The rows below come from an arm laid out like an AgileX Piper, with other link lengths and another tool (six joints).
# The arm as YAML. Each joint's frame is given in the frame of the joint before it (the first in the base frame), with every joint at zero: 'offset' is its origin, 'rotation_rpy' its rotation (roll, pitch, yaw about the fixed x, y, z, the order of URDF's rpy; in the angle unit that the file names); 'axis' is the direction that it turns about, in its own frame. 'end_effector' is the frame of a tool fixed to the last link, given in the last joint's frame.
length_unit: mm
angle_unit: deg
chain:
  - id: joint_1
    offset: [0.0, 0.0, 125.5]
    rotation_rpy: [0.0, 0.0, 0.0]
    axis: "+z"
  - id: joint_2
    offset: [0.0, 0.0, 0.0]
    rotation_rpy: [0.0, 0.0, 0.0]
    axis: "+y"
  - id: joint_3
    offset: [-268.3, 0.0, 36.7]
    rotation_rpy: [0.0, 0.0, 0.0]
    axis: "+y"
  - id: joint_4
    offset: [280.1, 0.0, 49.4]
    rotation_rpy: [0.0, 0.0, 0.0]
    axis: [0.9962, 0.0, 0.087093]
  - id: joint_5
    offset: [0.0, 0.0, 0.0]
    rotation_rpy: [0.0, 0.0, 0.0]
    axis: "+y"
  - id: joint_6
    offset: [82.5, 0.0, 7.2]
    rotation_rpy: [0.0, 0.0, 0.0]
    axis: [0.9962, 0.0, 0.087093]
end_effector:
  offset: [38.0, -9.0, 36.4]
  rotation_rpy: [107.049, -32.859, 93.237]
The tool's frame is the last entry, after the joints.
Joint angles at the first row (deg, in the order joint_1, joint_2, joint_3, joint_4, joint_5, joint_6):
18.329 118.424 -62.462 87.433 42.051 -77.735
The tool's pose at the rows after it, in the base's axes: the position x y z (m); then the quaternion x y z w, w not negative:
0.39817, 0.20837, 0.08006, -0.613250, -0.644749, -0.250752, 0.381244
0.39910, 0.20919, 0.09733, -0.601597, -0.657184, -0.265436, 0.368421
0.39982, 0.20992, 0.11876, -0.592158, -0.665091, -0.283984, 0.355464
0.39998, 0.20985, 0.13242, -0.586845, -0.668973, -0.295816, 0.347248
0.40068, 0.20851, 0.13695, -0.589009, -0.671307, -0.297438, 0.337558
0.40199, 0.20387, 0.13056, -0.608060, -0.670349, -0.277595, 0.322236
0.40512, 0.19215, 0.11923, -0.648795, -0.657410, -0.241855, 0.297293
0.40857, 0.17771, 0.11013, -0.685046, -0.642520, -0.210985, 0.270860
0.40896, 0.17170, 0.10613, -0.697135, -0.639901, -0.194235, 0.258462
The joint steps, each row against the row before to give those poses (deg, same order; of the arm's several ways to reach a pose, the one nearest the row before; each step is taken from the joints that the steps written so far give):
0.000 -0.420 0.001 -0.149 -0.001 0.001
0.000 -2.202 0.000 -0.244 0.001 -0.921
0.099 -2.769 -0.001 -0.002 -0.226 -0.233
0.024 -1.773 0.001 0.000 -0.178 -0.040
0.001 -0.764 -0.001 -0.641 -0.923 0.320
0.000 0.000 0.000 -3.754 -2.683 3.315
-0.216 -0.001 0.001 -8.044 -4.631 8.558
-0.583 -0.001 0.000 -9.032 -3.668 9.249
-0.231 0.001 -0.001 -5.118 -1.058 4.551

